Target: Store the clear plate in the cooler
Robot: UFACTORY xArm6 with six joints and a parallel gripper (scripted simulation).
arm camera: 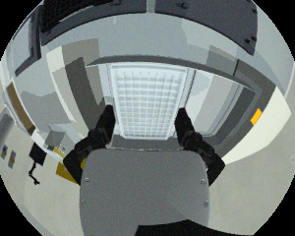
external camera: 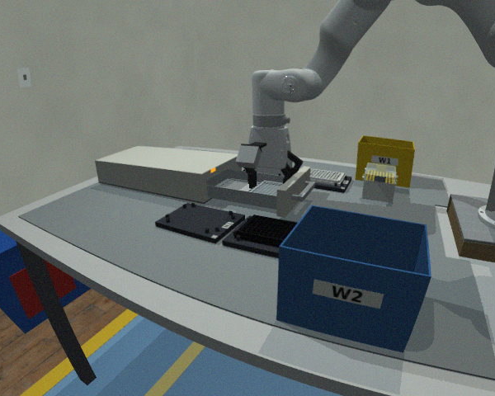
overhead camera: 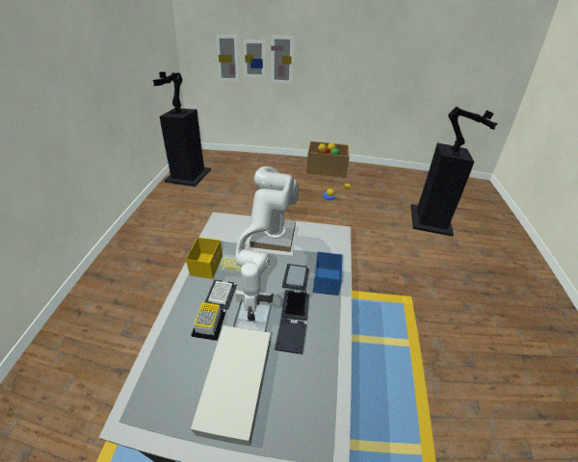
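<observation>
My gripper is now 2 cm above the clear plate. From my hand the other things lie so: black plate: 17 cm to the left, 11 cm behind, 2 cm below; drawer: 3 cm ahead, 1 cm below; nest: 20 cm to the left, 6 cm ahead, 3 cm below.
</observation>
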